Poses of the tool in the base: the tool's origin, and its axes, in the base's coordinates. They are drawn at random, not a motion.
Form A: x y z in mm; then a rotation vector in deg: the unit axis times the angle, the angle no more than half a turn.
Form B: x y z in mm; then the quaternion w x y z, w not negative. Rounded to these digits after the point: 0 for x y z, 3 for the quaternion.
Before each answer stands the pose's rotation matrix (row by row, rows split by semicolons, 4 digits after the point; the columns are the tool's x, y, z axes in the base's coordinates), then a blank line. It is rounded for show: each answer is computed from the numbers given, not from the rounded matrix.
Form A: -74, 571, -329, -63.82, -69.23, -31.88
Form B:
0.3161 0.8366 -0.4475; 0.2038 0.4008 0.8932; 0.9266 -0.3735 -0.0438

-74, 571, -329, 0.647, -0.490, -0.531, -0.245
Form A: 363, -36, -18, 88.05, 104.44, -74.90
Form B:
-0.3013 0.9216 -0.2446; 0.5273 -0.0527 -0.8480; -0.7945 -0.3845 -0.4701

363, -36, -18, 0.210, 0.553, 0.655, -0.470
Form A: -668, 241, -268, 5.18, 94.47, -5.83
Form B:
-0.0803 0.1203 0.9895; -0.0023 0.9927 -0.1209; -0.9968 -0.0120 -0.0794

-668, 241, -268, 0.677, 0.040, 0.734, -0.045
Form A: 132, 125, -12, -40.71, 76.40, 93.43
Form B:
-0.4428 -0.8910 0.0999; 0.2749 -0.0288 0.9611; -0.8534 0.4530 0.2577

132, 125, -12, 0.443, -0.286, 0.538, 0.658
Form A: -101, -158, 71, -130.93, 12.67, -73.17
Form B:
0.5447 0.1022 0.8324; -0.3762 -0.8573 0.3515; 0.7495 -0.5046 -0.4285

-101, -158, 71, 0.254, -0.841, 0.081, -0.470
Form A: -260, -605, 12, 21.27, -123.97, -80.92
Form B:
-0.8245 0.0546 -0.5632; -0.4936 0.4172 0.7631; 0.2766 0.9072 -0.3171

-260, -605, 12, 0.263, 0.137, -0.800, -0.522
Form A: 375, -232, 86, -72.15, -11.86, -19.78
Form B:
0.9301 0.3655 0.0357; -0.1407 0.2647 0.9540; 0.3392 -0.8924 0.2976

375, -232, 86, 0.789, -0.585, -0.096, -0.160
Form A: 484, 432, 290, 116.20, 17.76, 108.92
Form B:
0.0794 -0.0736 0.9941; 0.3856 -0.9174 -0.0988; 0.9192 0.3912 -0.0445

484, 432, 290, 0.171, 0.714, 0.109, 0.670
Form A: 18, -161, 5, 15.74, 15.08, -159.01
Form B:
-0.9239 0.3487 -0.1574; -0.3129 -0.9255 -0.2136; -0.2201 -0.1481 0.9642

18, -161, 5, 0.169, 0.097, 0.093, -0.976
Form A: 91, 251, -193, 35.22, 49.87, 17.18
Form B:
0.6178 -0.0010 0.7863; 0.4835 0.7890 -0.3789; -0.6201 0.6143 0.4879

91, 251, -193, 0.851, 0.292, 0.413, 0.142
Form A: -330, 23, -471, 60.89, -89.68, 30.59
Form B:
0.0199 -0.8468 -0.5316; -0.3454 0.4931 -0.7984; 0.9382 0.1995 -0.2827

-330, 23, -471, 0.555, 0.450, -0.663, 0.226
